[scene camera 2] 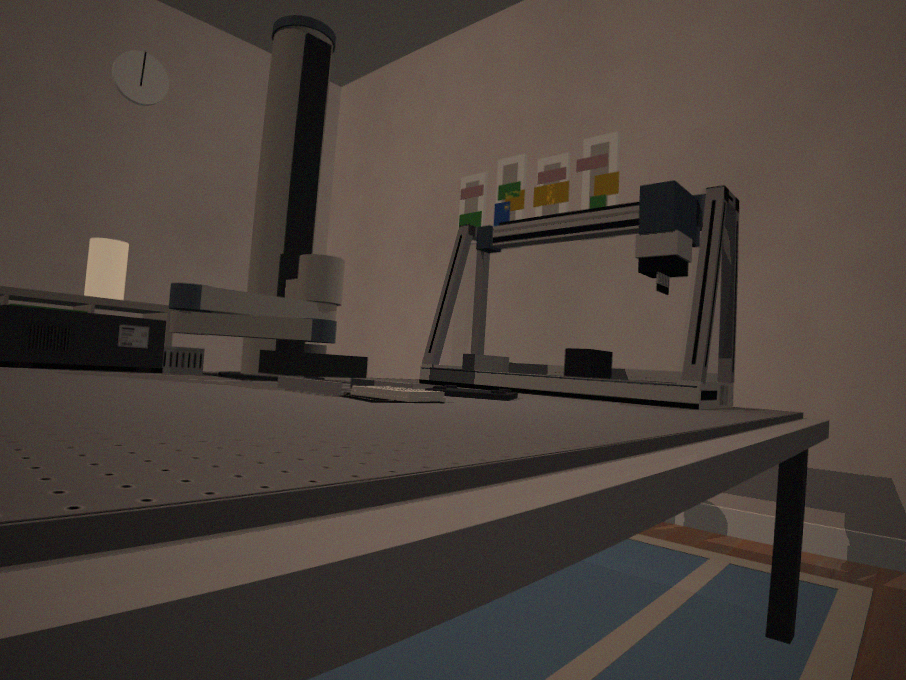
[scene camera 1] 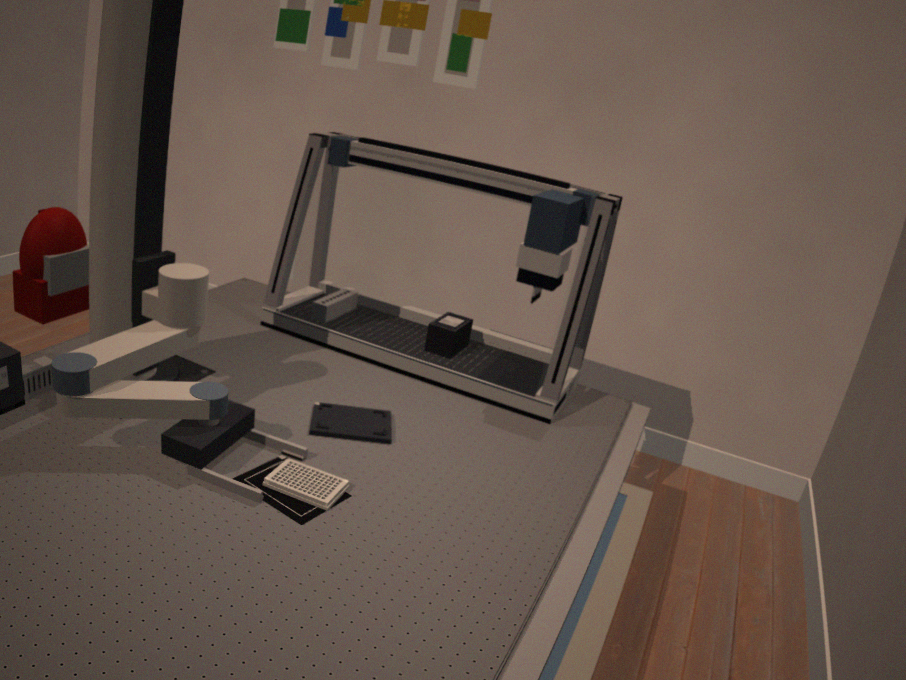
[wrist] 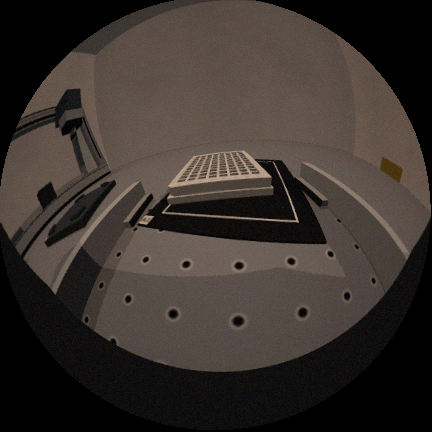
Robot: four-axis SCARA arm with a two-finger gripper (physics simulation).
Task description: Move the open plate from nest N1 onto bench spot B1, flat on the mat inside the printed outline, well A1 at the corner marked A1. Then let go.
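Places are measured from the arm's base along level axes (x ahead, y left, z up), in millimetres.
Pixels of known places: gripper, fingertip midpoint: [scene camera 2: 377, 389] [scene camera 1: 284, 474] [wrist: 221, 176].
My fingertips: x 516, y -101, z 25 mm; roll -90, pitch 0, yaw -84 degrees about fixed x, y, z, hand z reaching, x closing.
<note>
For each thing: its top centre in the pictures, then the offset to it from my fingertips. "spot": a spot on its surface instead. Level surfaces: height alone.
- white open plate, middle of its top: [wrist: 217, 161] [scene camera 2: 398, 388] [scene camera 1: 306, 479] 6 mm left, 42 mm ahead, 4 mm up
- black mat, its level: 10 mm down
- printed outline, surface spot: [wrist: 230, 217] spot: 7 mm right, 46 mm back, 10 mm down
- A1 mark, middle of its top: [wrist: 145, 219] 57 mm left, 45 mm back, 10 mm down
- dark low nest, middle of its top: [scene camera 2: 473, 387] [scene camera 1: 352, 417] [wrist: 77, 202] 254 mm left, 10 mm back, 6 mm up
- gantry frame, surface spot: [scene camera 1: 453, 174] spot: 725 mm left, 66 mm back, 455 mm up
- hanging tool head, surface spot: [scene camera 1: 552, 223] spot: 566 mm left, 235 mm ahead, 427 mm up
- black block, surface spot: [scene camera 1: 448, 334] spot: 616 mm left, 33 mm ahead, 96 mm up
The white open plate [scene camera 1: 305, 483] [scene camera 2: 397, 394] [wrist: 220, 172] lies on the black mat [scene camera 1: 301, 514] [wrist: 280, 231], well side up. It is turned slightly against the printed outline [wrist: 230, 217] and sits toward its far left part, with bare mat at the near and right sides. The far outline is partly hidden by the plate. The A1 mark [wrist: 145, 219] shows at the mat's near left corner. My gripper [scene camera 1: 273, 474] [wrist: 221, 176] is open and empty, low over the table. Its fingertips stand wide apart, one to each side of the plate's near end, not touching it.
A dark low nest [scene camera 1: 351, 423] [wrist: 82, 212] lies left of the mat in the wrist view. Behind stands a gantry frame [scene camera 1: 453, 174] [scene camera 2: 563, 228] with a hanging tool head [scene camera 1: 552, 223] and a black block [scene camera 1: 448, 334] on its deck. Another dark mat [scene camera 1: 175, 368] lies behind the arm.
</note>
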